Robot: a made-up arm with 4 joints.
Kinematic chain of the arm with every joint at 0, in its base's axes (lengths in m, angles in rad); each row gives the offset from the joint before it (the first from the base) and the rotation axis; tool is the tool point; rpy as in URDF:
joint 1: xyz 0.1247 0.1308 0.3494 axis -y
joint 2: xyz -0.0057 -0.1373 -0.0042 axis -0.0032 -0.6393 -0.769
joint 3: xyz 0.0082 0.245 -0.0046 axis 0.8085 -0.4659 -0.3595
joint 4: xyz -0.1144 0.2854 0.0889 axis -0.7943 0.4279 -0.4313
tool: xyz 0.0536 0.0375 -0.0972 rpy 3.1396 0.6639 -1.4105
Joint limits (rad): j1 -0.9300..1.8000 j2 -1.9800..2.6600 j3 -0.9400..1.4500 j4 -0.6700..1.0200
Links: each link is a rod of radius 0.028 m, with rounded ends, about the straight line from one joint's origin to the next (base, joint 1, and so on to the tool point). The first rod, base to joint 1, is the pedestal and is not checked.
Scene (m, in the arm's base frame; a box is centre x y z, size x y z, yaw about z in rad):
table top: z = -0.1
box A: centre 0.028 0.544 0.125 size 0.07 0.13 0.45 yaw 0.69
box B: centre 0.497 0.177 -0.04 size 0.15 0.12 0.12 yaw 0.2
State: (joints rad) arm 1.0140 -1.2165 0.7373 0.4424
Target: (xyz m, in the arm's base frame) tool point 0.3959 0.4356 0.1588
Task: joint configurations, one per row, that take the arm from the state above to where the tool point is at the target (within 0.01 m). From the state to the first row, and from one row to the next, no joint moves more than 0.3 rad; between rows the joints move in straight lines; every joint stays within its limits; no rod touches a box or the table.
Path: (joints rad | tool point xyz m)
1: 0.8793 -0.9418 0.7636 0.4115 | -0.2035 0.3923 0.2871
2: 0.7445 -0.6672 0.7899 0.3806 | -0.1415 0.4412 0.3479
3: 0.6098 -0.3925 0.8162 0.3497 | -0.0674 0.4743 0.4084
4: 0.4750 -0.1179 0.8425 0.3187 | 0.0158 0.4900 0.4641
5: 0.3403 0.1568 0.8688 0.2878 | 0.1037 0.4880 0.5114
6: 0.0934 0.3626 0.5914 0.2367 | 0.2183 0.5091 0.4742
7: -0.1536 0.5685 0.3141 0.1856 | 0.3167 0.5071 0.3950
8: -0.4005 0.7743 0.0368 0.1345 | 0.3801 0.4817 0.2839
9: -0.6475 0.9802 -0.2406 0.0834 | 0.3959 0.4356 0.1588

